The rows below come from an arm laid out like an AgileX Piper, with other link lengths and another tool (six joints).
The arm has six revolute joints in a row. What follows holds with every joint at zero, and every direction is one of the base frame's.
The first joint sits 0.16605 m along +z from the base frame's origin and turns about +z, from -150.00 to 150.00 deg.
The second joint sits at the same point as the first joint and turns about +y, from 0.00 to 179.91 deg.
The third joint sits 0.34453 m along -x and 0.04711 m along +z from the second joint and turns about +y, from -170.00 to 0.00 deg.
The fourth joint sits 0.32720 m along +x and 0.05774 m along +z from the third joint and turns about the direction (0.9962, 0, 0.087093), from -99.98 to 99.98 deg.
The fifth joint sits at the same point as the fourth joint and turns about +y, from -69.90 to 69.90 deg.
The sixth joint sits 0.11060 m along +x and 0.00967 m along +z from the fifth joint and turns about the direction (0.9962, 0, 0.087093), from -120.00 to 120.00 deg.
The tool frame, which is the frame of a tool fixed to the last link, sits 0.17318 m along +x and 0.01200 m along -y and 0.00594 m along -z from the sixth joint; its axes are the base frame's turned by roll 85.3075, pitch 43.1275 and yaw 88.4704 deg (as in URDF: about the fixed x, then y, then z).
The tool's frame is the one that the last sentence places.
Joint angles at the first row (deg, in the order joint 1, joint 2, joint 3, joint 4, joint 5, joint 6):
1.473, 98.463, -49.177, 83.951, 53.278, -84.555
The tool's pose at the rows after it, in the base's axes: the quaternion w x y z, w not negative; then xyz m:
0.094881, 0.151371, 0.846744, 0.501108, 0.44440, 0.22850, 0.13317
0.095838, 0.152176, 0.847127, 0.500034, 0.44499, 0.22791, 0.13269
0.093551, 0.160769, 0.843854, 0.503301, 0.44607, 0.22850, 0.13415
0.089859, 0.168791, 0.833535, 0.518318, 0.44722, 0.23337, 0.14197
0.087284, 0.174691, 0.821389, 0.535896, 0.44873, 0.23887, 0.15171
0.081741, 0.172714, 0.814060, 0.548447, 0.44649, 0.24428, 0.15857
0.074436, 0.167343, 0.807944, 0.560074, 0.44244, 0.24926, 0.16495
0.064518, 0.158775, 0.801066, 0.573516, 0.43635, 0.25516, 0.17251
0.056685, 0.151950, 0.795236, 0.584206, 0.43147, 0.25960, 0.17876
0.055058, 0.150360, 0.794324, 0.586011, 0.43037, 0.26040, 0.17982
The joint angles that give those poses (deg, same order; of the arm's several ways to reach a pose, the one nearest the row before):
1.474, 98.462, -49.177, 83.951, 53.161, -84.555
1.473, 98.462, -49.176, 83.952, 52.968, -84.556
1.473, 98.462, -49.177, 84.467, 52.968, -83.793
1.473, 98.463, -49.177, 86.255, 54.115, -83.442
1.474, 98.462, -49.176, 88.379, 55.539, -83.441
1.562, 98.462, -49.176, 89.321, 57.042, -83.441
1.562, 98.462, -49.176, 89.780, 58.812, -83.441
1.562, 98.462, -49.177, 90.084, 61.083, -83.440
1.562, 98.463, -49.177, 90.349, 62.899, -83.440
1.562, 98.462, -49.177, 90.348, 63.248, -83.440

